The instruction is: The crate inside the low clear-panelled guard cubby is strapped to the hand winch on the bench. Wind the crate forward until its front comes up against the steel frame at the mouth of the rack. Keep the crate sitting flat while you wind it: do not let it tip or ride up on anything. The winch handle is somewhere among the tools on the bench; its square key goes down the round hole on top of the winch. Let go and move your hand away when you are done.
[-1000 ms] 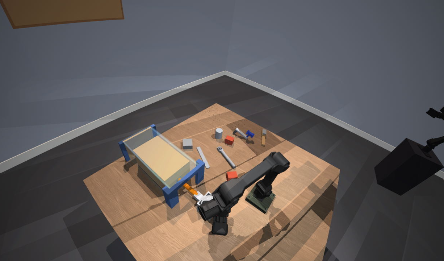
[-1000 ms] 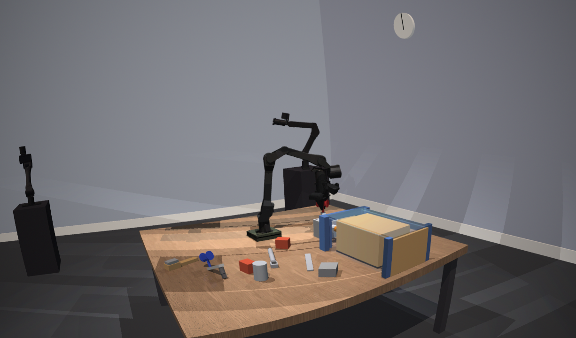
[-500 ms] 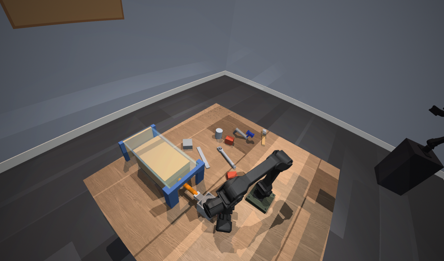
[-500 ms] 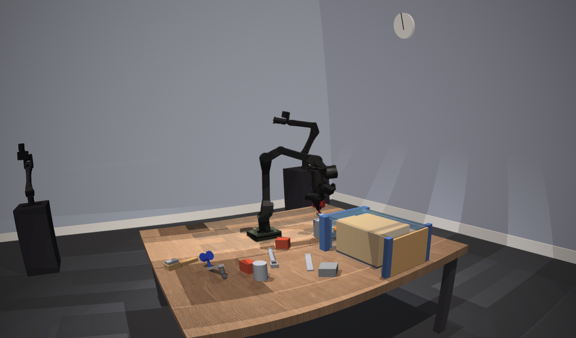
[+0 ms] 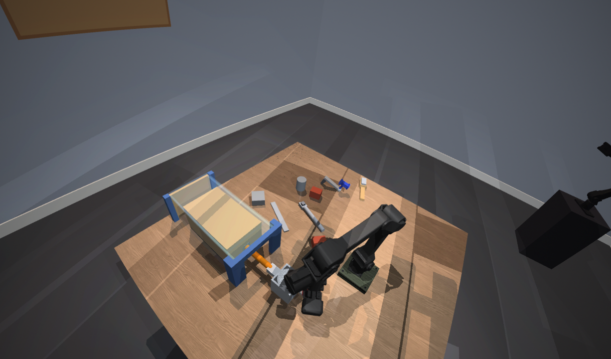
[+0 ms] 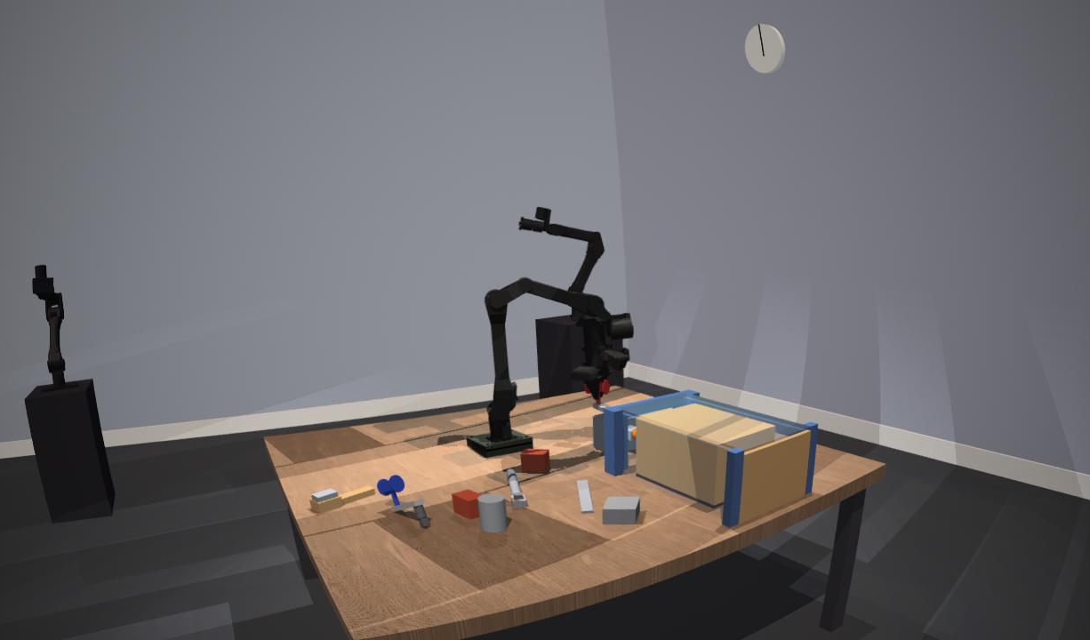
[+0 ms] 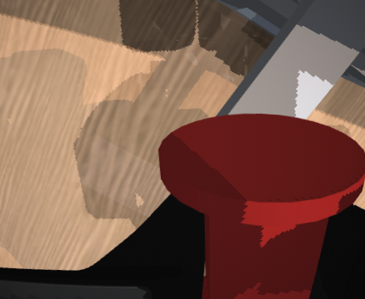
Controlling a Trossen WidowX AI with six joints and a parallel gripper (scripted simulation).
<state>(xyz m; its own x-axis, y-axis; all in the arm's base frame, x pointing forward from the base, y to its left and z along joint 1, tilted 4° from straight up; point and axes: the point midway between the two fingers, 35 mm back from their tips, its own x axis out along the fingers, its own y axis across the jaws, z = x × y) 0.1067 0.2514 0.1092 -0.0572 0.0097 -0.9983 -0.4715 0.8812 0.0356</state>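
My gripper tip is 4 cm short of the winch handle, 1 cm to the left of it and 1 cm above it. Round my gripper tip: red knob (2 cm above); then grey winch (8 cm ahead, 2 cm to the right, 8 cm below); then blue frame (26 cm ahead, 3 cm to the right, 1 cm below).
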